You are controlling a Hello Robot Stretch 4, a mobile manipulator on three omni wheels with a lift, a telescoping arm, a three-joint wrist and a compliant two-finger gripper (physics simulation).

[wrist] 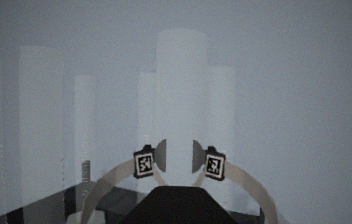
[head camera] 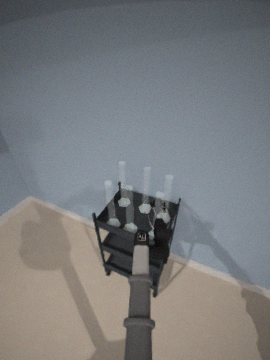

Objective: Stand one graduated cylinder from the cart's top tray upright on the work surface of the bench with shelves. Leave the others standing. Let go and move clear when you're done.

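Places are measured from the robot's base along level axes (x up, y left, z back), in millimetres.
Where they show: hand, tool point: (wrist: 179, 154) (head camera: 157, 203).
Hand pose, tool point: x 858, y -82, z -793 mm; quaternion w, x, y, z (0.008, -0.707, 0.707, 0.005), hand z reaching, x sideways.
Observation:
Each offset is from my tool point to the top centre of the thing. "spot": to the spot under its first point. Level surfaces: height alone.
Several clear graduated cylinders stand on the top tray of the dark cart (head camera: 102, 226). My gripper (head camera: 159, 207) (wrist: 179, 156) is shut on the near right graduated cylinder @[dz +51, dx +112, dy -1 mm] (head camera: 159, 198) (wrist: 182, 80). That cylinder is upright between the two pads, and their inner parts show greyed through its glass. Its base shows faintly at tray level beside the wrist in the head camera view. The other cylinders stand upright around it, among them a wide one at the left (wrist: 41, 120), a narrow one @[dz -227, dx +111, dy +215 mm] (wrist: 84, 115) and one at the right (wrist: 222, 105). The bench with shelves does not show.
The wall (head camera: 150, 100) rises close behind the cart, with its pale baseboard @[spot: dz -4, dx -822, dy -627 mm] (head camera: 225, 276) along the tan floor @[dx -886 mm] (head camera: 60, 310). The cart's corner posts @[spot: dz -148, dx -224, dy -153 mm] (head camera: 176, 212) stick up above the tray. My arm (head camera: 139, 300) reaches over the cart's near side.

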